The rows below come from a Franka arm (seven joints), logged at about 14 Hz.
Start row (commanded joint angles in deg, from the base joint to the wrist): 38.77 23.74 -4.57 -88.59 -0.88 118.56 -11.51
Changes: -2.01 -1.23 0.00 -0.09 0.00 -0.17 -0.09; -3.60 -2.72 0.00 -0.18 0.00 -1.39 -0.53; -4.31 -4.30 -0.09 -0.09 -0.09 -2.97 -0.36; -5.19 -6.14 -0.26 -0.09 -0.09 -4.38 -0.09; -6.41 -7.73 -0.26 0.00 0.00 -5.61 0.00; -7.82 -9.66 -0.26 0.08 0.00 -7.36 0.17; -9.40 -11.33 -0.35 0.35 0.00 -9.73 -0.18; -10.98 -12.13 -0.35 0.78 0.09 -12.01 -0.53; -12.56 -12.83 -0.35 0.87 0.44 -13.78 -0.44; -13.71 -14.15 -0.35 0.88 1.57 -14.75 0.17
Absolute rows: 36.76 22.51 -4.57 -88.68 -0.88 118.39 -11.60; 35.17 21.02 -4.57 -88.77 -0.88 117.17 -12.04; 34.46 19.44 -4.66 -88.68 -0.97 115.59 -11.87; 33.58 17.60 -4.83 -88.68 -0.97 114.18 -11.60; 32.36 16.01 -4.83 -88.59 -0.88 112.95 -11.51; 30.95 14.08 -4.83 -88.51 -0.88 111.20 -11.34; 29.37 12.41 -4.92 -88.24 -0.88 108.83 -11.69; 27.79 11.61 -4.92 -87.81 -0.79 106.55 -12.04; 26.21 10.91 -4.92 -87.72 -0.44 104.78 -11.95; 25.06 9.59 -4.92 -87.71 0.69 103.81 -11.34
